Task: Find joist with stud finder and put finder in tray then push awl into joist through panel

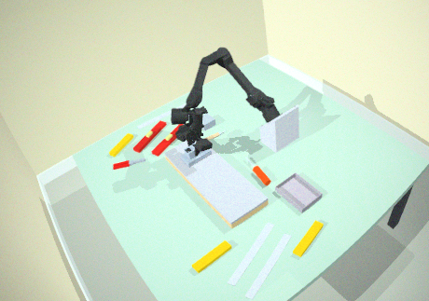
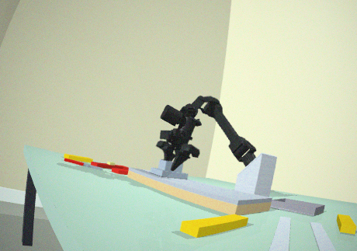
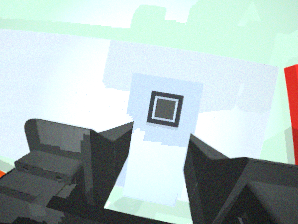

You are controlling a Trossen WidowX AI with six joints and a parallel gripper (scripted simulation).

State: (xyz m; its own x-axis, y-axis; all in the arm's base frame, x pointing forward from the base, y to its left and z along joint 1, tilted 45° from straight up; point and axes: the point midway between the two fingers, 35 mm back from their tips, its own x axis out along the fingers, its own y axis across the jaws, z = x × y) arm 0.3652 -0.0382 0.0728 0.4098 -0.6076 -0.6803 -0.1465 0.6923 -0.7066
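The grey tray is 410 mm to the left of my gripper tip, 270 mm behind it and 50 mm below it. Round my gripper tip: stud finder (20 mm above, 10 mm ahead); square indicator (30 mm above, 20 mm ahead); thin wooden tool (170 mm behind, 120 mm to the right, 60 mm below).
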